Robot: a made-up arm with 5 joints.
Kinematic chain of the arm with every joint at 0, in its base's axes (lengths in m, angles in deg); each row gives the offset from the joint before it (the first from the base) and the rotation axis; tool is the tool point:
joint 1: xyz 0 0 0.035 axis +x
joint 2: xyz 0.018 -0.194 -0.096 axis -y
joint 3: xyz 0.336 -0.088 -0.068 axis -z
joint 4: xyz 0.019 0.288 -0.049 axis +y
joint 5: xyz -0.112 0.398 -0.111 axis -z
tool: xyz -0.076 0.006 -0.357
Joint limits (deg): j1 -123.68..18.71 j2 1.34..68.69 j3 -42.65..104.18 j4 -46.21..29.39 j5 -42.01..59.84
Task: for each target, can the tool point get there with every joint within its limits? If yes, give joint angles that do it. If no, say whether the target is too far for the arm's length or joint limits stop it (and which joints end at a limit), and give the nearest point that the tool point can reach.
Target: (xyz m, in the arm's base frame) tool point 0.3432 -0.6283 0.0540
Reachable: yes | joints -111.79 56.07 -29.75 10.05 15.62
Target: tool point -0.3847 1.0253 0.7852
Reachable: no: joint limits stop it (at a limit: joint 1, joint 2, joint 4) | nearest point 0.5434 0.4949 0.2425 | short by 1.199 m
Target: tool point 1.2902 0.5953 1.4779
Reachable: no: too far | nearest point 0.8914 0.3666 0.9237 | short by 0.720 m
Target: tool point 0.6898 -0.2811 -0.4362
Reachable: yes | joints -72.95 31.84 3.50 -22.48 -30.06
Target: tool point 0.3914 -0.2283 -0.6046
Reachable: yes | joints -49.02 37.50 -31.05 -22.34 8.53
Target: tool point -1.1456 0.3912 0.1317
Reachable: no: joint limits stop it (at a limit: joint 1, joint 2, joint 4) | nearest point -0.3851 0.2342 -0.4692 | short by 0.982 m
